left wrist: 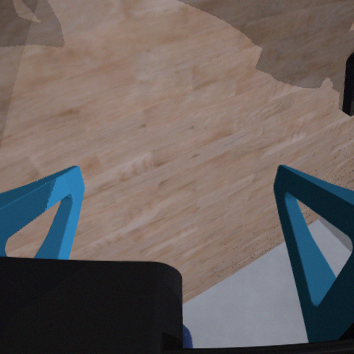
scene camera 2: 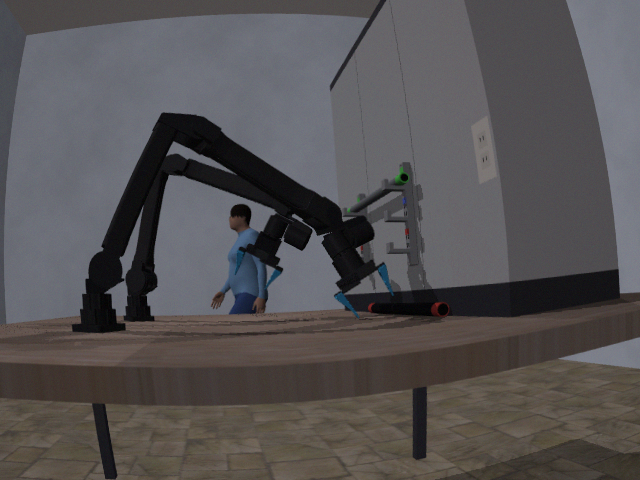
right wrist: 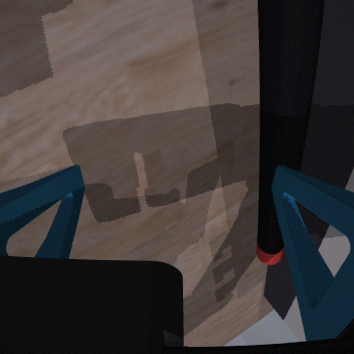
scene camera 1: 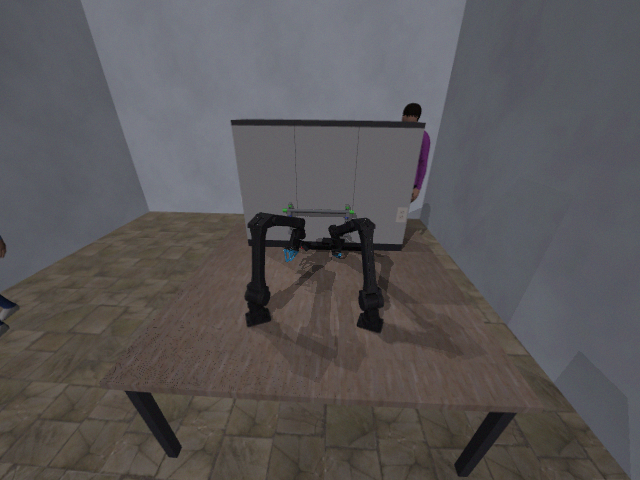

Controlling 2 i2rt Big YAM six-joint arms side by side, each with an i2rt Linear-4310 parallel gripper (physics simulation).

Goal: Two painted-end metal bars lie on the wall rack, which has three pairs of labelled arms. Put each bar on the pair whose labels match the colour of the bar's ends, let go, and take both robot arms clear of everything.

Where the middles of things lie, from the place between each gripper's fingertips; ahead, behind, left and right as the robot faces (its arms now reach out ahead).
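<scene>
The black bar (scene camera 2: 440,309) is 8 cm ahead of my right hand, 4 cm to the left of it and 1 cm below it. Counted from that same right hand, the outlet plate (scene camera 2: 489,173) is 43 cm to the right, 10 cm ahead and 27 cm above.
As for the black bar and my left hand, the hand is 36 cm short of the bar, 29 cm to the left of it and 10 cm above it. The outlet plate, measured from my left hand, is 77 cm to the right, 38 cm ahead and 19 cm above.
</scene>
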